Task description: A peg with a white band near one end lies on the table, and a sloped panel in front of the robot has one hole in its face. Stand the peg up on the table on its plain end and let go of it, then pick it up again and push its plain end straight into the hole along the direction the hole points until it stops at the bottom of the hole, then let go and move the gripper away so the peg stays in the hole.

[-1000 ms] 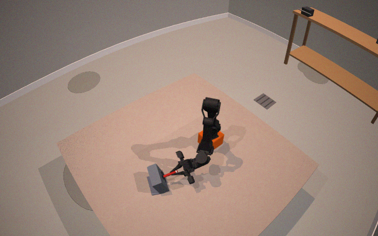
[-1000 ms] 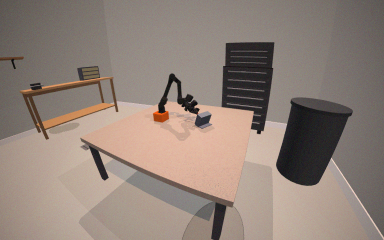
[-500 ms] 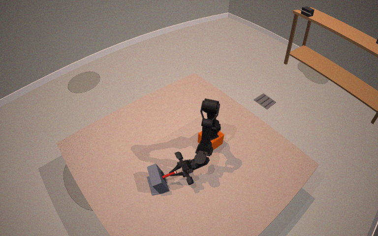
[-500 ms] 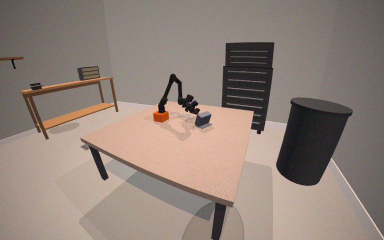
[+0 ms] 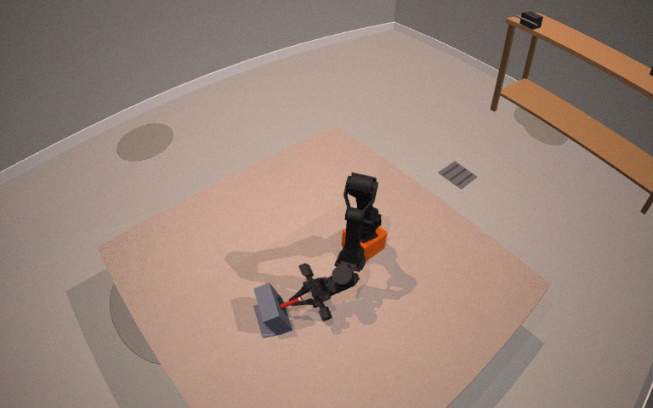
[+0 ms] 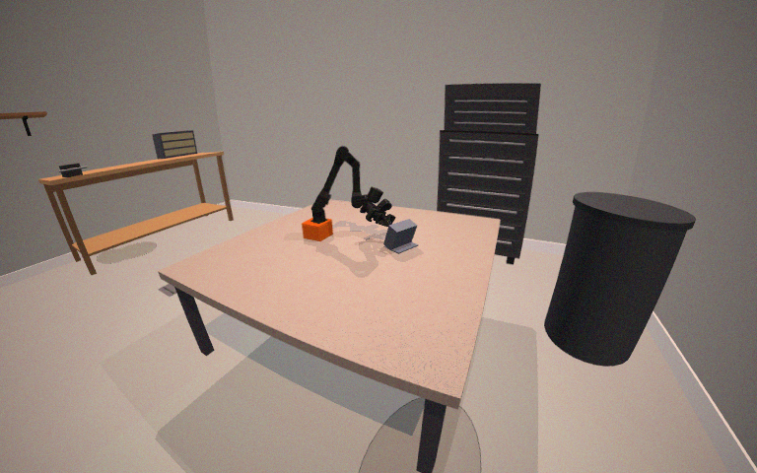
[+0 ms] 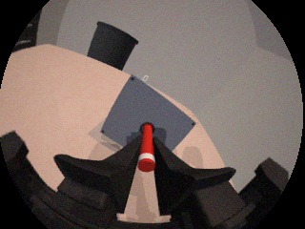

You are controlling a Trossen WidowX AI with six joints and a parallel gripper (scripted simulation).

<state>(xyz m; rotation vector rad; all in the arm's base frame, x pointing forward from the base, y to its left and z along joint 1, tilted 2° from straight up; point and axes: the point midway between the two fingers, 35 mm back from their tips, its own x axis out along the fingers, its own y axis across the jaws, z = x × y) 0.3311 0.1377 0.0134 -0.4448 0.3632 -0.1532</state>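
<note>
Right now the sloped panel is 5 cm ahead of my gripper tip, 2 cm below it and 1 cm to the right of it. Also, from my gripper tip: peg 2 cm behind.
</note>
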